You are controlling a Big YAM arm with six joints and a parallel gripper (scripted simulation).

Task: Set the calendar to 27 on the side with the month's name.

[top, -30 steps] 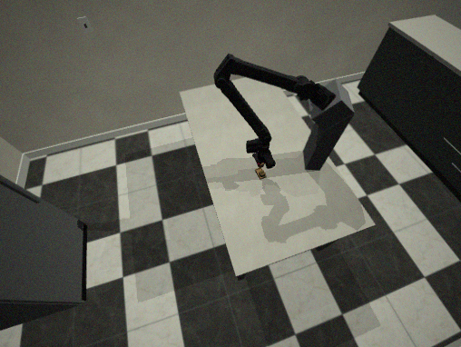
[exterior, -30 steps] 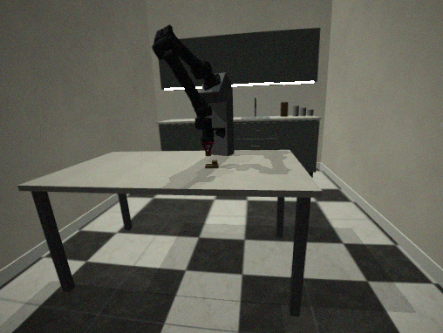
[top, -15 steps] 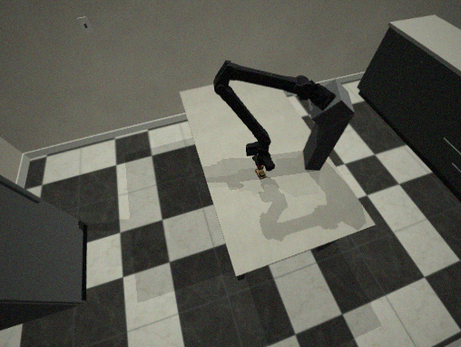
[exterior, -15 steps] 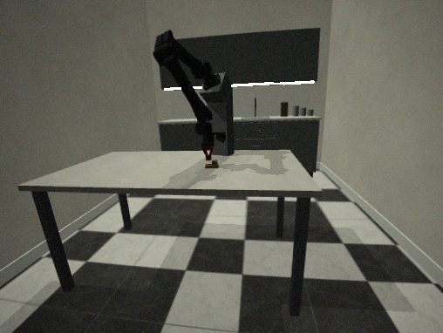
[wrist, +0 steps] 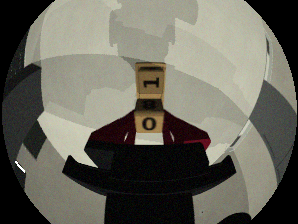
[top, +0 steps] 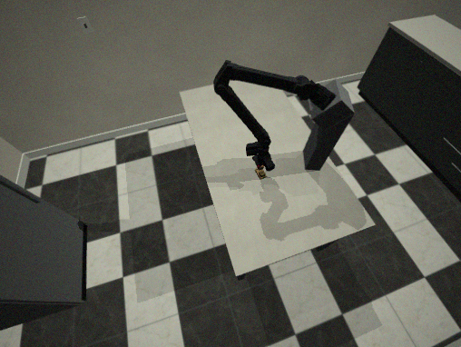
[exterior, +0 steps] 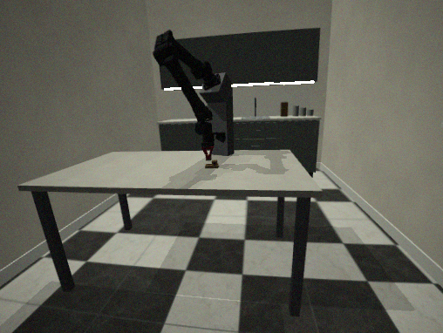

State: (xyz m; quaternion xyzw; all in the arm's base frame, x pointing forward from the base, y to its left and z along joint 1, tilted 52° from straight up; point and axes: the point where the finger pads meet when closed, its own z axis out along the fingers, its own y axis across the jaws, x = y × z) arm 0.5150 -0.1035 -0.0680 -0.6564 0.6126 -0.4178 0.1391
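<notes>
Right now my hand is 20 mm to the right of the wooden tray and 60 mm above it.
</notes>
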